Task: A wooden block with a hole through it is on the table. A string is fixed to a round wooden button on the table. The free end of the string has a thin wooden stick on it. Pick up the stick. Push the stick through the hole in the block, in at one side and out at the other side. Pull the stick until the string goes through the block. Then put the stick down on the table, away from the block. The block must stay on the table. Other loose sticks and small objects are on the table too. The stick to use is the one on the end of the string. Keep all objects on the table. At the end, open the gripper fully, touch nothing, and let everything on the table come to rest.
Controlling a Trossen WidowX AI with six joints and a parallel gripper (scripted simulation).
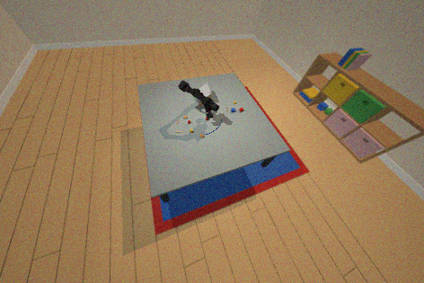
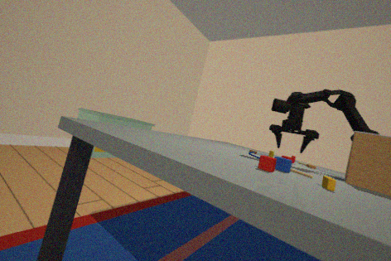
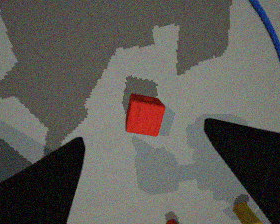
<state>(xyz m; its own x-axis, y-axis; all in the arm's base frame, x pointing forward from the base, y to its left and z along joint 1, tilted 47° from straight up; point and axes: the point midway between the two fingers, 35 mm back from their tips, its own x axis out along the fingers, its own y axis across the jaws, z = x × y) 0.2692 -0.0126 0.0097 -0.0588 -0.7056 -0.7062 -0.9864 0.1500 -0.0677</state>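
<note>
My gripper tip is now 4 cm above the red cube. From my gripper tip the other things lie so: yellow block: 14 cm behind, 40 cm to the left, 5 cm below; round button: 19 cm ahead, 12 cm to the right, 5 cm below; blue cube: 3 cm behind, 32 cm to the left, 4 cm below.
</note>
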